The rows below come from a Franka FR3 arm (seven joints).
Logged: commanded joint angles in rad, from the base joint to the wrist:
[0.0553, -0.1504, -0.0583, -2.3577, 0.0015, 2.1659, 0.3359]
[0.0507, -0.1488, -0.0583, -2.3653, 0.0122, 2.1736, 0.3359]
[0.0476, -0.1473, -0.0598, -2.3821, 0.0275, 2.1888, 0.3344]
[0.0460, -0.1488, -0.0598, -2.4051, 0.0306, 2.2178, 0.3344]
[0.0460, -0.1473, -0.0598, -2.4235, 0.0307, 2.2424, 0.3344]
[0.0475, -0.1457, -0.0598, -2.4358, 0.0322, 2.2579, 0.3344]
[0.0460, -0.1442, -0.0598, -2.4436, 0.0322, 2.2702, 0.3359]
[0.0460, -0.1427, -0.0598, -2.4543, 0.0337, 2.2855, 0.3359]
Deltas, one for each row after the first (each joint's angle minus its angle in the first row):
[-0.0046, 0.0016, 0.0000, -0.0076, 0.0107, 0.0077, 0.0000]
[-0.0077, 0.0031, -0.0015, -0.0244, 0.0260, 0.0229, -0.0015]
[-0.0093, 0.0016, -0.0015, -0.0474, 0.0291, 0.0519, -0.0015]
[-0.0093, 0.0031, -0.0015, -0.0658, 0.0292, 0.0765, -0.0015]
[-0.0078, 0.0047, -0.0015, -0.0781, 0.0307, 0.0920, -0.0015]
[-0.0093, 0.0062, -0.0015, -0.0859, 0.0307, 0.1043, 0.0000]
[-0.0093, 0.0077, -0.0015, -0.0966, 0.0322, 0.1196, 0.0000]

